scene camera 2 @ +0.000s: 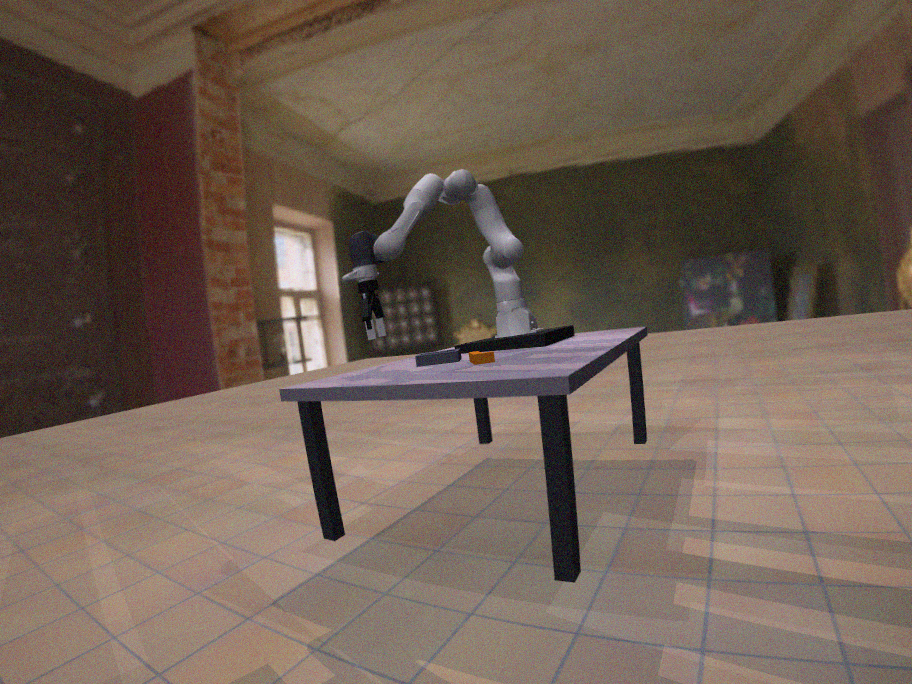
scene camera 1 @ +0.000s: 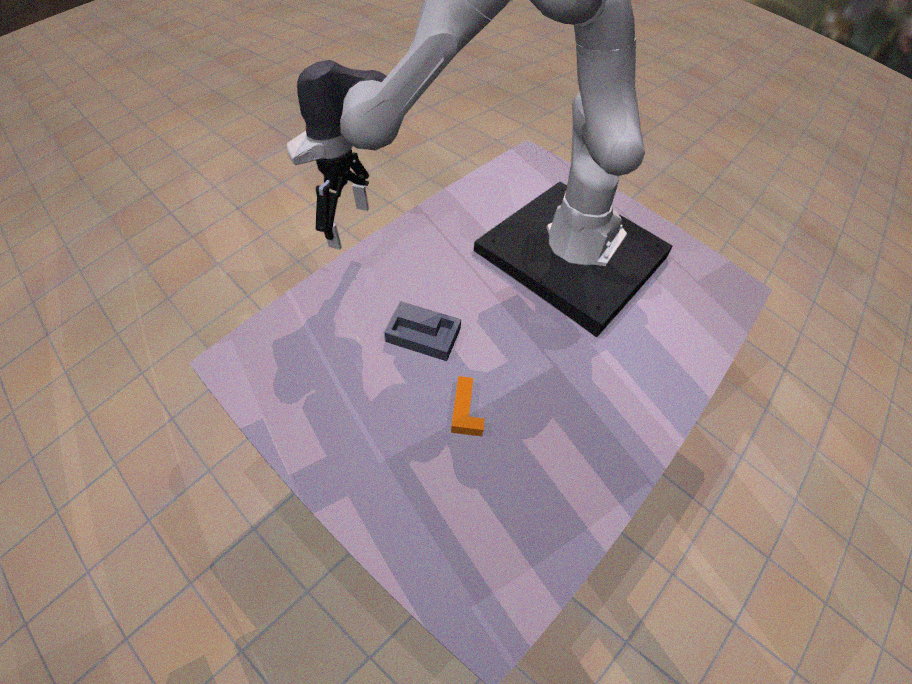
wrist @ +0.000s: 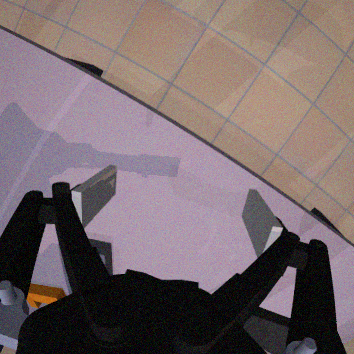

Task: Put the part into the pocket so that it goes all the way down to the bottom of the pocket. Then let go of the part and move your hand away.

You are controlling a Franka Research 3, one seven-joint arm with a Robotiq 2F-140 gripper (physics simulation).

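Observation:
The orange L-shaped part (scene camera 1: 461, 401) (scene camera 2: 481, 357) (wrist: 46, 294) lies flat on the table, apart from the grey pocket block. The grey block (scene camera 1: 414, 343) (scene camera 2: 437, 358) (wrist: 105, 246) sits on the table; in scene camera 1 its L-shaped pocket (scene camera 1: 420, 326) is empty. In the wrist view the block and the part are partly hidden behind the left finger. My gripper (scene camera 1: 347, 223) (scene camera 2: 375, 335) (wrist: 179, 191) is open and empty, pointing down. It hangs well above the table's far-left edge, away from both the block and the part.
The arm stands on a black base plate (scene camera 1: 534, 276) (scene camera 2: 552, 338) at the back of the lilac table (scene camera 1: 471, 633) (scene camera 2: 434, 388). The block lies between the part and the gripper's side of the table. The tiled floor shows beyond the table's edge.

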